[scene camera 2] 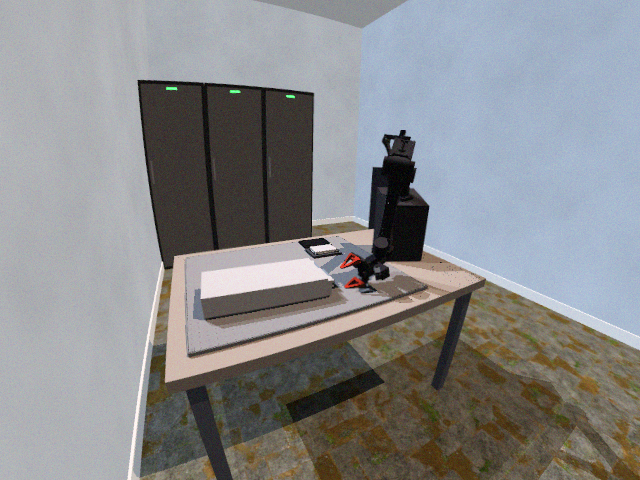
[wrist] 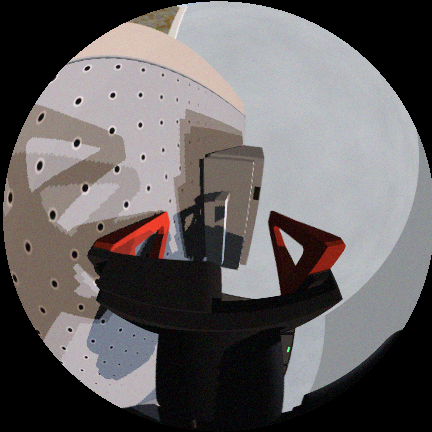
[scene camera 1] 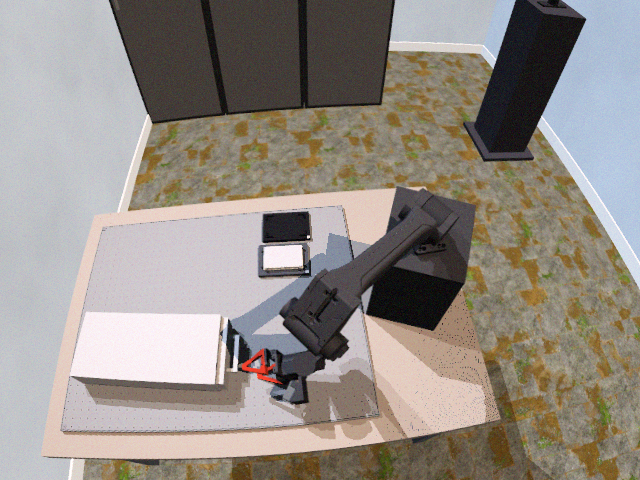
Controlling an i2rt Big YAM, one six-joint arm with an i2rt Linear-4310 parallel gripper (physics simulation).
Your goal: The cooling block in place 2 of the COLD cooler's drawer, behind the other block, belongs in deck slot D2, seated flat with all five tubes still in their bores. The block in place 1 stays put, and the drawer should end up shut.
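Places are measured from the arm's base along level axes (x back, y left, z down), in metres.
Pixels of known places: gripper, between the fingertips: (scene camera 2: 342,277) (wrist: 218,216) (scene camera 1: 250,371); arm's base, origin of its link: (scene camera 2: 400,195).
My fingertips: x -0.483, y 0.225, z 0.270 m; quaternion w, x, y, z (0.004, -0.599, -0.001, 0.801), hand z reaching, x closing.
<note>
For each thing: its top centre in the pictures, then the offset to it from my fingertips. "*": a spot on its surface instead.
- long white cooler, a spot on its surface: (scene camera 1: 149,346) * dx -0.282, dy -0.078, dz -0.036 m
- upright-looking handle bar, a spot on its surface: (wrist: 226,235) * dx -0.061, dy -0.079, dz +0.004 m
- handle, a spot on its surface: (scene camera 1: 236,351) * dx -0.037, dy -0.063, dz +0.003 m
- second dark holder, a spot on its surface: (scene camera 1: 261,272) * dx +0.041, dy -0.337, dz +0.036 m
- white rectangular item, centre of its top: (scene camera 1: 283,256) (scene camera 2: 323,247) dx +0.115, dy -0.382, dz +0.022 m
The long white cooler (scene camera 1: 149,346) (scene camera 2: 258,279) lies on the pegboard mat; no COLD label is readable. Its drawer front (wrist: 240,190) looks shut, with an upright-looking handle bar (wrist: 226,235) in the wrist view. The handle (scene camera 1: 236,351) also shows in scene camera 1. Both cooling blocks and their tubes are hidden inside. My gripper (scene camera 1: 250,370) (scene camera 2: 344,276) (wrist: 218,216) is open and empty, its red fingers pointing at the drawer front. The handle appears between the fingertips in the wrist view, a short way ahead. I cannot tell which deck place is D2.
A black, flat deck holder (scene camera 1: 285,226) lies near the mat's back edge. Beside it, a second dark holder (scene camera 1: 261,272) bears a white rectangular item (scene camera 1: 283,257). The black arm pedestal (scene camera 1: 413,294) (scene camera 2: 410,232) stands at the table's right end. The arm's shadow falls across the mat.
</note>
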